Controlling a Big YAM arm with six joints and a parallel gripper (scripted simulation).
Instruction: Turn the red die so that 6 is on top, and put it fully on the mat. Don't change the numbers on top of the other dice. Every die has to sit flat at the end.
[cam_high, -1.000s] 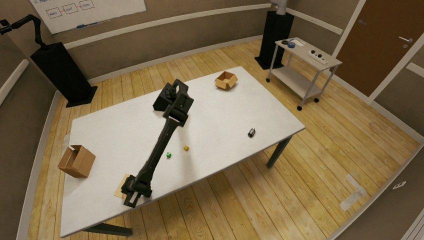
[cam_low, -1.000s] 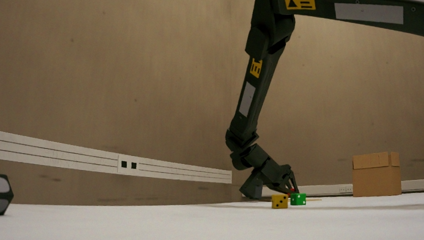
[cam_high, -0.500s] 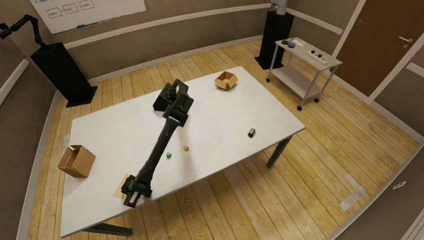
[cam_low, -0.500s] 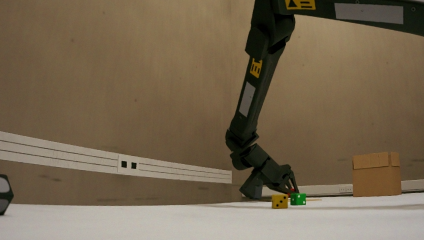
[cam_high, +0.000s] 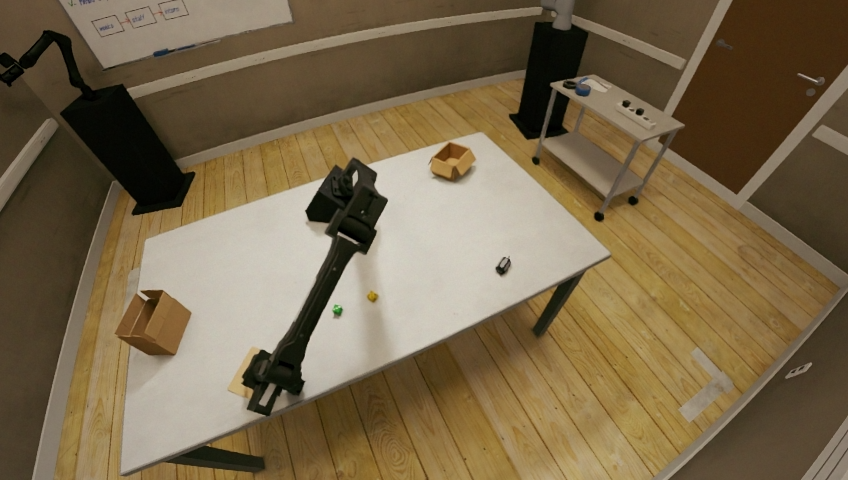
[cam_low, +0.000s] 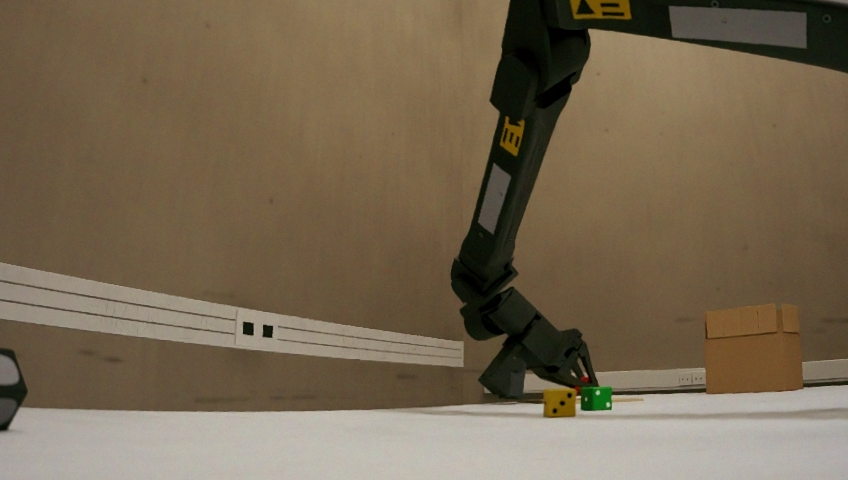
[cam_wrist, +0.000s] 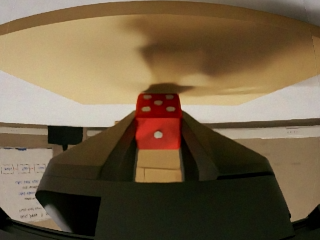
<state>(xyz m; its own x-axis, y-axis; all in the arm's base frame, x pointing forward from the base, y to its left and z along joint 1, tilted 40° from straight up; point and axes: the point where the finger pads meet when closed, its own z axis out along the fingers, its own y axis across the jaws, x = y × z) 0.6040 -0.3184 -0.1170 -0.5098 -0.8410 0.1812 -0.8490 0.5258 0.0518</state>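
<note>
The red die is right at my hand. Round my hand: tan mat: 10 mm ahead, 10 mm to the left, 20 mm below; green die: 160 mm behind, 260 mm to the left, 10 mm below; cardboard box: 180 mm behind, 320 mm to the right, 40 mm above.
</note>
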